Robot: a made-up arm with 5 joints.
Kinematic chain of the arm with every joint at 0, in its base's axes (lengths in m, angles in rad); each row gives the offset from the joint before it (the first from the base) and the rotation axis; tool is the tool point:
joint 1: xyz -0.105 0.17 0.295 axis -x
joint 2: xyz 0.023 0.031 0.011 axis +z
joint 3: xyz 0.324 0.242 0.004 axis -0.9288 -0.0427 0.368
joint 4: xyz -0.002 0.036 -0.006 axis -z
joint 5: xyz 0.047 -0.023 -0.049 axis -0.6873 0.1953 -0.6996
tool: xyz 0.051 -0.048 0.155
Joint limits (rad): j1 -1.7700..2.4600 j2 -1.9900..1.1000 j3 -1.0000..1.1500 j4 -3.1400..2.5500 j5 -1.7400..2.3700
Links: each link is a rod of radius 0.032 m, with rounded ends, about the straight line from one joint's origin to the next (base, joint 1, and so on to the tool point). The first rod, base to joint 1, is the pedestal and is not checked.
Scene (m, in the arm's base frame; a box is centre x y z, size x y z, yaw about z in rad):
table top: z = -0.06
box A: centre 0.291 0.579 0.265 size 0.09 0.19 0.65 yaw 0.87
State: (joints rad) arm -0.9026 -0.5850 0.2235 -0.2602 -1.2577
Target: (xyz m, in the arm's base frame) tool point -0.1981 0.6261 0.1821
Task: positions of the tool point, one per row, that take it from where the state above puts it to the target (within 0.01 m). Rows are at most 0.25 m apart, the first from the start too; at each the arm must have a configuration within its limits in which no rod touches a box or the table.
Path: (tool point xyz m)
1: 0.4836 0.2109 0.4387
2: 0.4303 0.3488 0.5981
3: 0.2870 0.4637 0.7316
4: 0.0797 0.5330 0.8047
5: -0.1470 0.5465 0.7975
6: -0.3434 0.5089 0.7124
7: -0.3119 0.6039 0.5931
8: -0.2764 0.6563 0.4544
9: -0.2381 0.6628 0.3122
10: -0.1981 0.6261 0.1821

